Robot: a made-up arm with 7 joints.
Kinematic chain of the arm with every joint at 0, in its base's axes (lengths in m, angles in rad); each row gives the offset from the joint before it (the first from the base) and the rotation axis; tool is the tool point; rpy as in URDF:
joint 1: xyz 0 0 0.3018 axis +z
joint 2: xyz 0 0 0 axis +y
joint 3: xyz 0 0 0.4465 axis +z
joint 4: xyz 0.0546 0 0 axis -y
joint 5: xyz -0.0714 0 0.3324 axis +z
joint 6: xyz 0 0 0 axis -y
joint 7: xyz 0.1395 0 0 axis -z
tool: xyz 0 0 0 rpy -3.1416 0 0
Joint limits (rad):
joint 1: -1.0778..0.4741
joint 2: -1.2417..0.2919
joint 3: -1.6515..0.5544
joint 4: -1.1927..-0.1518
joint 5: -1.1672..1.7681
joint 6: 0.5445..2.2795
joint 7: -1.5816..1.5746
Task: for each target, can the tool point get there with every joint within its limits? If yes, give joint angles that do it. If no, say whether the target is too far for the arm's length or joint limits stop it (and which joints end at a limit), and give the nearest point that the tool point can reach.
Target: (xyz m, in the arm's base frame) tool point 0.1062 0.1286 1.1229
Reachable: yes | joints -0.6577 -0.3727 0.2883 -0.7264 0.7817 0.7285 0.3562
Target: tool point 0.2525 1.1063 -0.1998
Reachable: no: too far | nearest point -0.2942 0.7824 0.5395 | short by 0.975 m
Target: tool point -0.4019 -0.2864 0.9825
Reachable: yes | joints -0.2783 -0.7222 -1.0297 -1.0712 -0.4472 1.3891 -0.2169
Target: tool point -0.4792 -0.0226 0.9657
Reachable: yes | joints -0.6016 -0.9170 -0.7295 -0.9157 -0.2350 0.9141 0.9931
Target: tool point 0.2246 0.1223 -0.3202
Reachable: no: joint limits stop it (at a limit: joint 1, joint 2, joint 4, joint 6) | nearest point 0.5201 0.2744 0.7008 | short by 1.074 m
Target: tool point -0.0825 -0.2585 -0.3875
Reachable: no: joint limits stop it (at a limit: joint 1, joint 2, joint 3, joint 4, joint 6) | nearest point -0.3391 -0.6509 0.3740 | short by 0.894 m
